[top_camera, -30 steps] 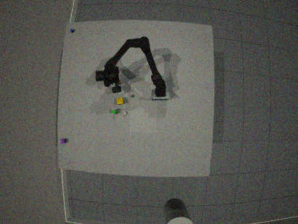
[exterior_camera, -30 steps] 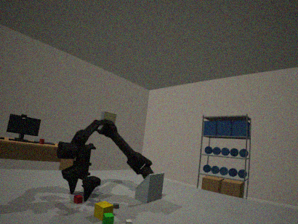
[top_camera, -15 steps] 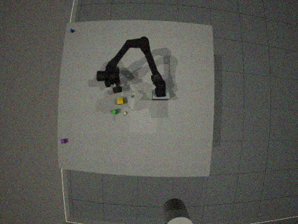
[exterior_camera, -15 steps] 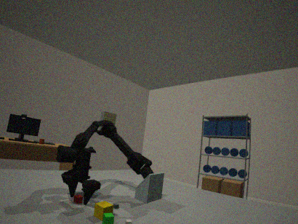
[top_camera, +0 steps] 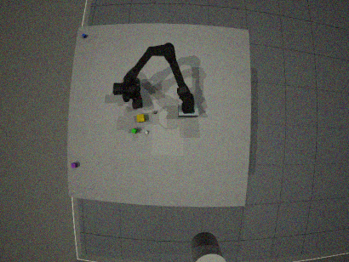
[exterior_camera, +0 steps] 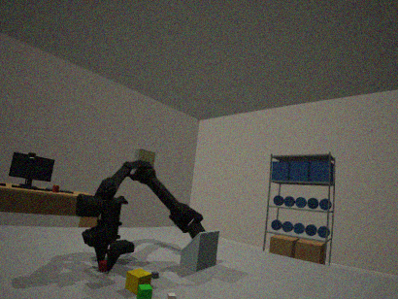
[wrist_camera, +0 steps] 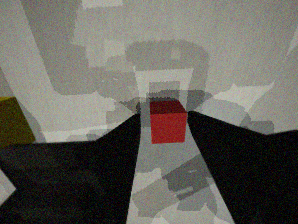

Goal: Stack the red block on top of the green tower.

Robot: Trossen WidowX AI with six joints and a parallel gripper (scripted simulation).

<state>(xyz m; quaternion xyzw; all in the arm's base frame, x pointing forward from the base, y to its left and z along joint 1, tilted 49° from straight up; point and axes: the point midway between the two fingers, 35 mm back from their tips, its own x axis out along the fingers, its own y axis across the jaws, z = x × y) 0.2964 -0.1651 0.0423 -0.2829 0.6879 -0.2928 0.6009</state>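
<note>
Now: gripper tip 250 mm to the right of the white cube and 30 mm past it. Also, from my gripper tip: yellow block (150 mm to the left, 20 mm above); then red block (10 mm above); then grey cube (120 mm to the left, 100 mm behind).
</note>
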